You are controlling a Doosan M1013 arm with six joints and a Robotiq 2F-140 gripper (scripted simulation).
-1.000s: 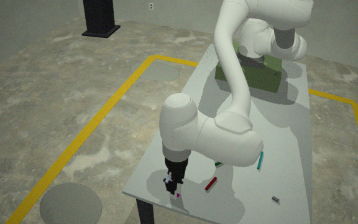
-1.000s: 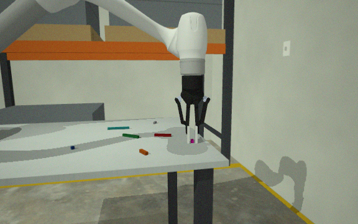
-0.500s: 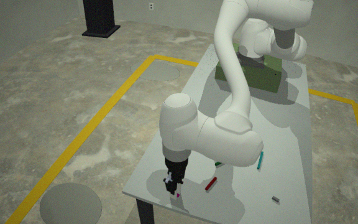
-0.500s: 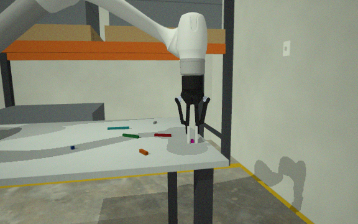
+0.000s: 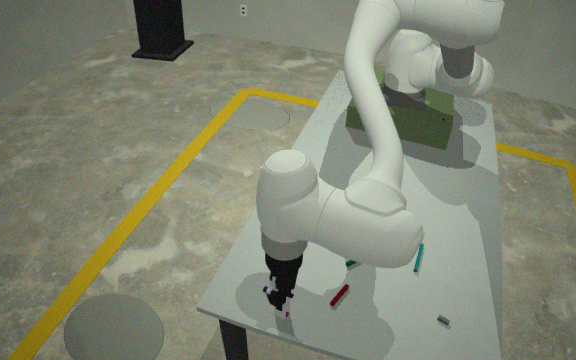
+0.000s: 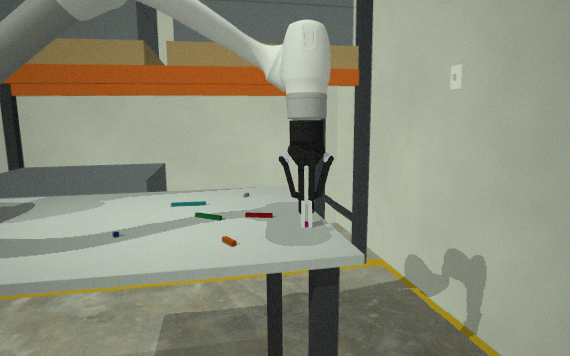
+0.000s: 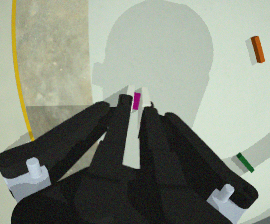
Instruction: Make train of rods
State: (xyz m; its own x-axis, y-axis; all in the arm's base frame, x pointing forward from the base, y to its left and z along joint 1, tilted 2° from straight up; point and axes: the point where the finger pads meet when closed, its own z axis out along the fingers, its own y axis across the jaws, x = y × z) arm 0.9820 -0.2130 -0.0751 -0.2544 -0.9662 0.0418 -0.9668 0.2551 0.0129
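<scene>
The blue rod is 420 mm behind my hand, 50 mm to the left of it and 30 mm below it. Also, from my hand: orange rod: 190 mm behind, 70 mm to the right, 30 mm below; then red rod: 120 mm to the left, 90 mm behind, 30 mm below; then magenta rod: 30 mm below, 10 mm to the left.
</scene>
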